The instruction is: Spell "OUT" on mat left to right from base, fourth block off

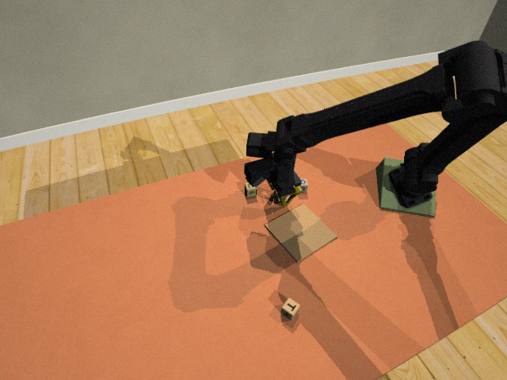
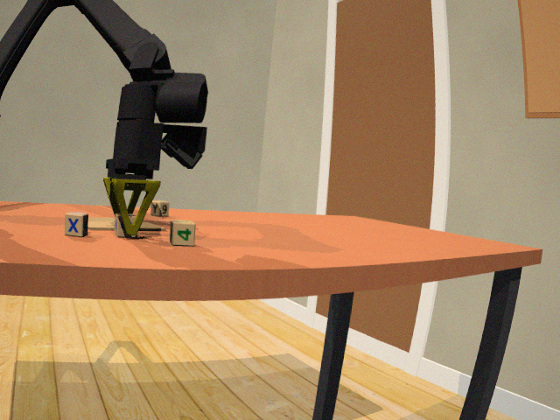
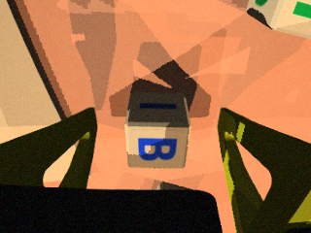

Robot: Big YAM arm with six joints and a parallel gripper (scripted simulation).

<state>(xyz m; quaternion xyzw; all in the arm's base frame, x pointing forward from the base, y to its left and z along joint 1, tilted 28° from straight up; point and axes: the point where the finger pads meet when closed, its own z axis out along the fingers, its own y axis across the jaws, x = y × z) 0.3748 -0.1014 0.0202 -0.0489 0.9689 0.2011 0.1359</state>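
My hand is right at the wooden block. Round my hand: O block (8 cm behind, 2 cm to the right); tan mat (2 cm behind, 13 cm to the left, 1 cm below).
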